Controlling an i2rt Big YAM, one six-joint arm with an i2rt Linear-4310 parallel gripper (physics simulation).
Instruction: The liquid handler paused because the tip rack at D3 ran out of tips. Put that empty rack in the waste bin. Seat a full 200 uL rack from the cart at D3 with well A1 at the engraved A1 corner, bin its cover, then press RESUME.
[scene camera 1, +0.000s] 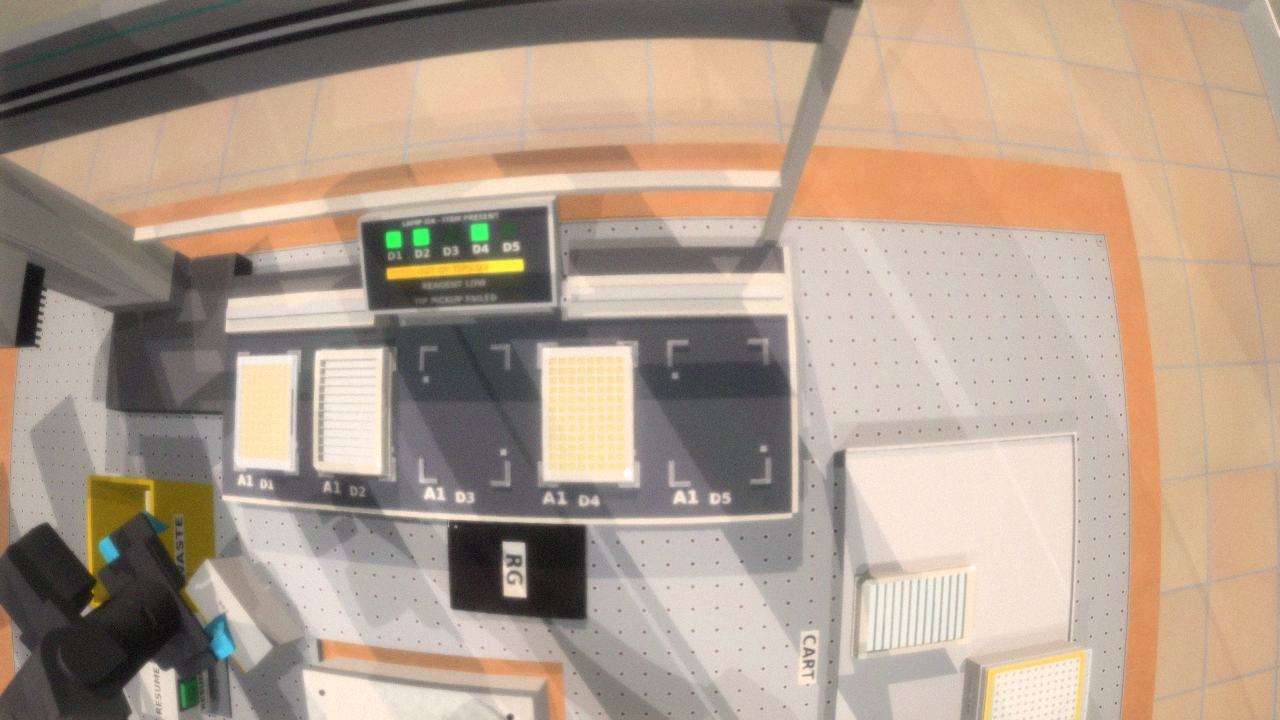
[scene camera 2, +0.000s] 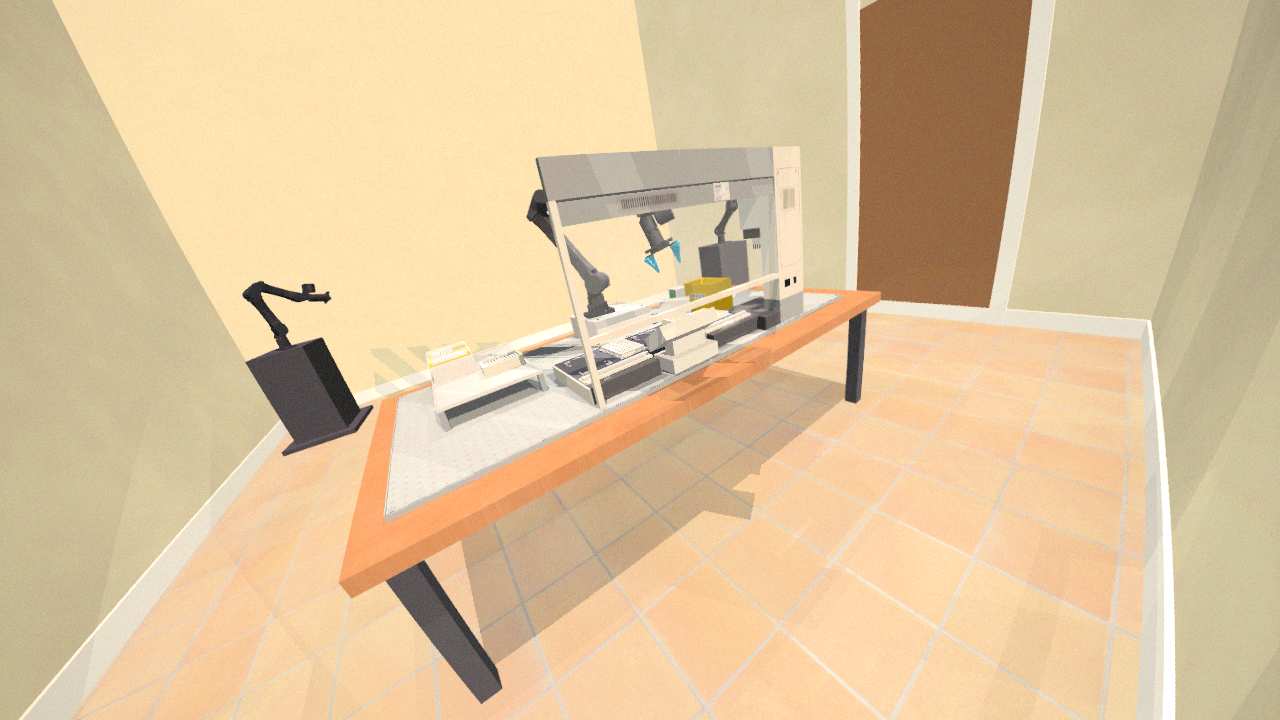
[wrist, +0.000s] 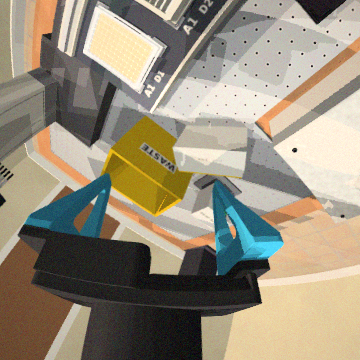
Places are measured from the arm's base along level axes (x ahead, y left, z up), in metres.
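Pixels of known places: gripper, fingertip midpoint: (scene camera 1: 192, 572) (scene camera 2: 669, 267) (wrist: 161, 181).
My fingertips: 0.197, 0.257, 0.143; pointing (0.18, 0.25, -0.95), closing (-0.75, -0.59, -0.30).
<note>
Ahead of a thing's pixels: the offset from my fingertips to its middle, as dx, dy, dz. "spot": to the spot under its first point.
My gripper (scene camera 1: 170, 586) (scene camera 2: 665, 265) (wrist: 161, 181) is open and empty, above the yellow waste bin {-0.024, +0.183, -0.159} (scene camera 1: 198, 510) (scene camera 2: 708, 293) (wrist: 145, 139). A pale box-shaped piece, likely the tip rack {-0.076, +0.047, -0.183} (scene camera 1: 239, 610) (wrist: 210, 147), is tilted against the bin's outer side, outside its opening. Slot D3 {spot: +0.209, -0.213, -0.180} (scene camera 1: 465, 411) holds no rack; its corner brackets show. On the cart {+0.016, -0.758, -0.193} (scene camera 1: 966, 501) are a rack with teal stripes {+0.060, -0.683, -0.150} (scene camera 1: 917, 610) and a yellow-edged rack {-0.028, -0.832, -0.108} (scene camera 1: 1035, 687); their labels are unreadable. The green RESUME button {spot: -0.192, +0.100, -0.136} (scene camera 1: 187, 694) is partly beside my arm. The bin's inside is mostly hidden.
Labware stands at D1 {+0.168, +0.033, -0.173} (scene camera 1: 265, 411) (wrist: 122, 47), D2 {+0.187, -0.089, -0.164} (scene camera 1: 350, 411) and D4 {+0.222, -0.335, -0.173} (scene camera 1: 587, 413). The status display {spot: +0.347, -0.199, -0.110} (scene camera 1: 458, 255) has D1, D2 and D4 lit green and a yellow bar. A black RG block {+0.054, -0.275, -0.219} (scene camera 1: 474, 568) sits before the deck. The handler's frame post {+0.435, -0.492, +0.007} (scene camera 1: 810, 125) rises behind.
</note>
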